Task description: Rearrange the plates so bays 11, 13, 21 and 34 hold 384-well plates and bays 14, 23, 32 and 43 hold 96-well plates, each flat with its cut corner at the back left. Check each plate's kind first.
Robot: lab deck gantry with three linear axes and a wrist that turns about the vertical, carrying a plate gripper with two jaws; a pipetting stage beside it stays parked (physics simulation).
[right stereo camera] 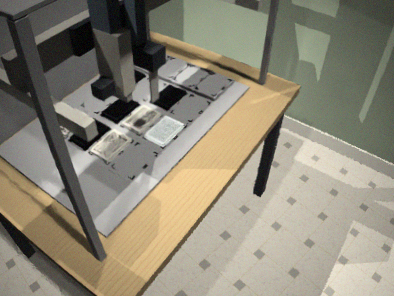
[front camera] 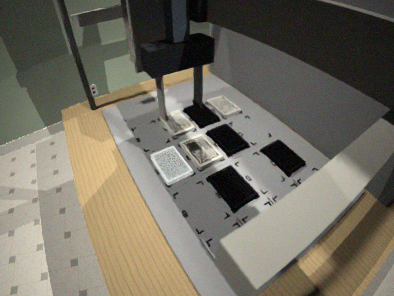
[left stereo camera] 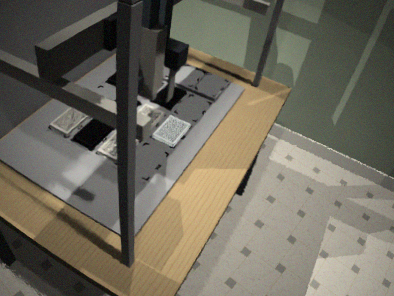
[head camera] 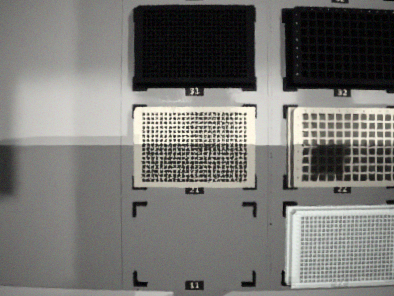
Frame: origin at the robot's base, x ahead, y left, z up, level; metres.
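Seen in the pictures: gripper, fingertip midpoint: (right stereo camera: 142,94) (front camera: 181,111); robot's base, origin of the base link: (right stereo camera: 131,178) (front camera: 132,129) (left stereo camera: 146,179) (head camera: 136,282).
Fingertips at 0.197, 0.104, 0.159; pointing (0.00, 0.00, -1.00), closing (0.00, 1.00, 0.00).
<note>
Offsets run from my fingertips to a thing's middle, as dx, dy, dz. "*": to the spot under its first point.
My gripper (front camera: 182,111) hangs over the plates of the first column, open, with nothing between its jaws. In the head view a cream 384-well plate @(-0.133, +0.046, -0.152) (head camera: 195,147) (front camera: 177,123) lies in bay 21, a black 384-well plate @(-0.133, +0.153, -0.152) (head camera: 195,47) (front camera: 201,114) in bay 31, a white 384-well plate @(+0.031, -0.061, -0.152) (head camera: 342,247) (front camera: 171,165) in bay 12. A cream 96-well plate @(+0.031, +0.046, -0.152) (head camera: 367,165) (front camera: 201,150) lies in bay 22, a black 96-well plate @(+0.031, +0.153, -0.152) (head camera: 350,47) (front camera: 228,140) in bay 32. Bay 11 @(* -0.194, -0.100, -0.159) (head camera: 139,278) holds no plate. The cut corners are hard to make out.
Farther off, a cream plate @(-0.133, +0.260, -0.152) (front camera: 224,106) and two black plates @(+0.195, +0.046, -0.152) (front camera: 233,189) @(+0.195, +0.260, -0.152) (front camera: 283,157) lie flat, wells too small to tell. A pale beam (front camera: 305,210) crosses the front view. A frame post @(* -0.468, -0.217, +0.271) (left stereo camera: 126,150) (right stereo camera: 60,145) stands in both stereo views.
</note>
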